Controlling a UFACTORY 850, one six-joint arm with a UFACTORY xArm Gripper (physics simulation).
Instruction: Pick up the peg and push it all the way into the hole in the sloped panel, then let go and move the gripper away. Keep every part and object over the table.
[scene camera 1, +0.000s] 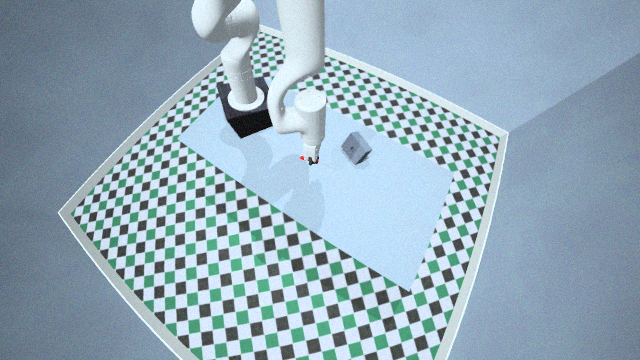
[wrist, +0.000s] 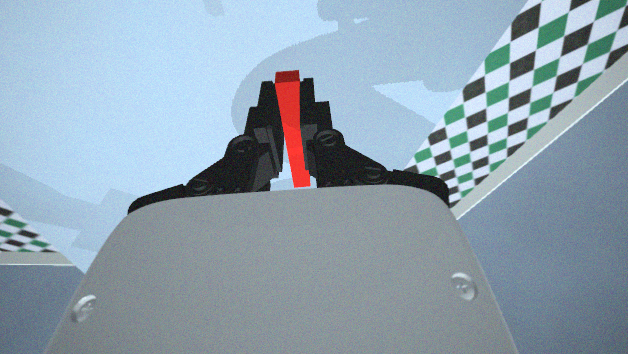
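A red peg (wrist: 287, 83) is visible, together with the gripper (wrist: 291, 103).
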